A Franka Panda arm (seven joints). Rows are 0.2 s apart.
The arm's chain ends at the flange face. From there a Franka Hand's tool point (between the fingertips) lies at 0.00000 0.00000 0.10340 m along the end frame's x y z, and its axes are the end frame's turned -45 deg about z.
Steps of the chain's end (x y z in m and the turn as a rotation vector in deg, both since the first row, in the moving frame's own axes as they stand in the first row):
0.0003 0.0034 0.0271 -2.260 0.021 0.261
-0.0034 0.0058 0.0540 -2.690 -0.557 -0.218
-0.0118 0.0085 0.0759 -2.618 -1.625 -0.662
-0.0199 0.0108 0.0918 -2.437 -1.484 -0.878
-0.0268 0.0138 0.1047 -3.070 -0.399 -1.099
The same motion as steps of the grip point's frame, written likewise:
-0.0051 0.0055 0.0270 -1.613 -1.583 0.261
-0.0106 0.0044 0.0539 -1.508 -2.296 -0.218
-0.0198 -0.0010 0.0758 -0.702 -3.000 -0.662
-0.0267 -0.0052 0.0917 -0.674 -2.773 -0.878
-0.0331 -0.0057 0.1045 -1.889 -2.453 -1.099

